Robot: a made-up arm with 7 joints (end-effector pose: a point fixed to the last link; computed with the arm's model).
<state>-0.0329 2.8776 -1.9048 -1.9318 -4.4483 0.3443 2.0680</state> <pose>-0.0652 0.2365 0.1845 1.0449 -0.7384 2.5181</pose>
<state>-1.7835 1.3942 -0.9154 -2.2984 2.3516 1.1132 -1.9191</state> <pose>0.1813 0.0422 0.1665 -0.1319 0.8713 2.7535</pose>
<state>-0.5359 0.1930 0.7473 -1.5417 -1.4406 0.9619 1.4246</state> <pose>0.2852 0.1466 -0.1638 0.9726 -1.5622 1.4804</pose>
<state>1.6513 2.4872 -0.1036 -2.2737 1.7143 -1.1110 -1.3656</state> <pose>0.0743 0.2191 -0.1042 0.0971 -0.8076 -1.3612</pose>
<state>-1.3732 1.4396 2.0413 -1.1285 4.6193 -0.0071 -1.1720</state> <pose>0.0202 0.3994 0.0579 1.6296 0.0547 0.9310</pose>
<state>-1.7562 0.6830 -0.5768 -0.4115 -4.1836 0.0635 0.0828</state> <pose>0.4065 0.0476 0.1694 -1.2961 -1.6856 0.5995</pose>
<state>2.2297 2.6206 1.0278 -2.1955 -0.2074 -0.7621 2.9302</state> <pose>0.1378 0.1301 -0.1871 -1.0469 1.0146 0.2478</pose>
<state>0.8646 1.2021 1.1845 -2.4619 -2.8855 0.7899 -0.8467</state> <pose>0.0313 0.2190 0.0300 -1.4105 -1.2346 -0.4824</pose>
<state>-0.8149 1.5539 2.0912 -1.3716 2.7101 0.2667 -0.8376</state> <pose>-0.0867 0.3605 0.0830 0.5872 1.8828 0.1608</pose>
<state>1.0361 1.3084 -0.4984 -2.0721 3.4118 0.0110 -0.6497</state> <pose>-0.0884 0.2037 -0.1797 -0.5855 0.0498 1.6319</pose>
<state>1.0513 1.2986 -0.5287 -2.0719 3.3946 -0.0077 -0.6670</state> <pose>-0.0978 0.1989 -0.1803 -0.5491 0.0785 1.6262</pose>
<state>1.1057 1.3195 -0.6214 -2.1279 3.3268 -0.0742 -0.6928</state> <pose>-0.1184 0.1847 -0.1691 -0.4549 0.1949 1.5738</pose>
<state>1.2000 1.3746 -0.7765 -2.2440 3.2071 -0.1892 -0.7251</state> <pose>-0.1452 0.1624 -0.1393 -0.3317 0.3885 1.4731</pose>
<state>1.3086 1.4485 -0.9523 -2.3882 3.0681 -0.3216 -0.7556</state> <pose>-0.1632 0.1400 -0.0954 -0.2345 0.5901 1.3663</pose>
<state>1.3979 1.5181 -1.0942 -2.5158 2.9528 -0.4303 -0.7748</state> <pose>-0.1651 0.1253 -0.0554 -0.1795 0.7358 1.2979</pose>
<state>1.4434 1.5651 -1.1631 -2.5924 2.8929 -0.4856 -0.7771</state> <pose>-0.1590 0.1201 -0.0343 -0.1570 0.8018 1.2738</pose>
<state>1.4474 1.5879 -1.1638 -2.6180 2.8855 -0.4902 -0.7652</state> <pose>-0.1535 0.1213 -0.0309 -0.1576 0.8058 1.2749</pose>
